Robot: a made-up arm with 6 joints.
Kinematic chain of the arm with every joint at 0, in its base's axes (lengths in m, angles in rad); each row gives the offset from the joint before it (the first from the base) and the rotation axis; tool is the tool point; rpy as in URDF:
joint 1: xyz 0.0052 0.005 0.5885 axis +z
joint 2: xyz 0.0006 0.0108 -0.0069 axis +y
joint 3: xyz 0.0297 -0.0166 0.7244 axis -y
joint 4: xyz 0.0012 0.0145 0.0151 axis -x
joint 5: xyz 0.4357 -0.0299 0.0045 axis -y
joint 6: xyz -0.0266 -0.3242 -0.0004 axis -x
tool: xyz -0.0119 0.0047 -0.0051 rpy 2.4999 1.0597 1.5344
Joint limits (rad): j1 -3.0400..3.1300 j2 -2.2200..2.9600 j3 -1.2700..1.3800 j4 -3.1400..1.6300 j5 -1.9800..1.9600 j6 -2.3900..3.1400
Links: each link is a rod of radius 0.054 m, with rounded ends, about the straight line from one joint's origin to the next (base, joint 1, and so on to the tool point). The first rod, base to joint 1, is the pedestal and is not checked.
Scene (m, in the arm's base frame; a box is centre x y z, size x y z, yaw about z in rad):
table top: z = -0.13
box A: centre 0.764 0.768 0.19 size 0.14 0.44 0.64 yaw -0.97
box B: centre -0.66 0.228 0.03 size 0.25 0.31 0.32 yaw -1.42
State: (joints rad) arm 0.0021 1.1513 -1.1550 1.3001 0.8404 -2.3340
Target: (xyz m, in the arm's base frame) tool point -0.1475 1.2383 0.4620
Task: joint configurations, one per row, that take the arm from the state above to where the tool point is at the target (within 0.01 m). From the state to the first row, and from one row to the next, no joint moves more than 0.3 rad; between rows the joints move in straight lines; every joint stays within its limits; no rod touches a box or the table.
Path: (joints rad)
1: 0.2412 1.0683 -0.9812 1.3228 0.9244 -2.2987
2: 0.4803 0.9852 -0.8074 1.3455 1.0084 -2.2634
3: 0.7193 0.9022 -0.6336 1.3682 1.0925 -2.2281
4: 0.9584 0.8192 -0.4597 1.3910 1.1765 -2.1928
5: 1.2023 1.0247 -0.1876 1.4706 1.1240 -2.2585
6: 1.4462 1.2302 0.0846 1.5503 1.0715 -2.3243
7: 1.6901 1.4358 0.3568 1.6300 1.0190 -2.3900

